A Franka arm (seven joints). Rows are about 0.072 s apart.
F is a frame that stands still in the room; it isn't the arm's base.
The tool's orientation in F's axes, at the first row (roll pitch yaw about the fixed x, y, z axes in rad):
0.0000 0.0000 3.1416
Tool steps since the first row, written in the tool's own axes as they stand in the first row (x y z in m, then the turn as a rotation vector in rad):
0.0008 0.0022 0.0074 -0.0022 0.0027 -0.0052
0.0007 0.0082 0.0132 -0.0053 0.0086 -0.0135
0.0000 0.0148 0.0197 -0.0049 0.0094 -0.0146
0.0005 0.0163 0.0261 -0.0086 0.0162 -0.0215
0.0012 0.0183 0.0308 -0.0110 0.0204 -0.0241
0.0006 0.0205 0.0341 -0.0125 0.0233 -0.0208
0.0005 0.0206 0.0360 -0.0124 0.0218 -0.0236
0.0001 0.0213 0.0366 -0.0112 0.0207 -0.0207
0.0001 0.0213 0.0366 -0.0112 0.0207 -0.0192
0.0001 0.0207 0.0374 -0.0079 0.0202 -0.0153
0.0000 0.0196 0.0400 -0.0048 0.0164 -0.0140
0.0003 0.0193 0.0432 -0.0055 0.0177 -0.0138
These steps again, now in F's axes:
-0.0008 -0.0022 0.0074 0.0022 -0.0027 -0.0052
-0.0007 -0.0082 0.0132 0.0053 -0.0086 -0.0135
0.0000 -0.0148 0.0197 0.0049 -0.0094 -0.0146
-0.0005 -0.0163 0.0261 0.0086 -0.0162 -0.0215
-0.0012 -0.0183 0.0308 0.0110 -0.0204 -0.0241
-0.0006 -0.0205 0.0341 0.0125 -0.0233 -0.0208
-0.0005 -0.0206 0.0360 0.0124 -0.0218 -0.0236
-0.0001 -0.0213 0.0366 0.0112 -0.0207 -0.0207
-0.0001 -0.0213 0.0366 0.0112 -0.0207 -0.0192
-0.0001 -0.0207 0.0374 0.0079 -0.0202 -0.0153
0.0000 -0.0196 0.0400 0.0048 -0.0164 -0.0140
-0.0003 -0.0193 0.0432 0.0055 -0.0177 -0.0138

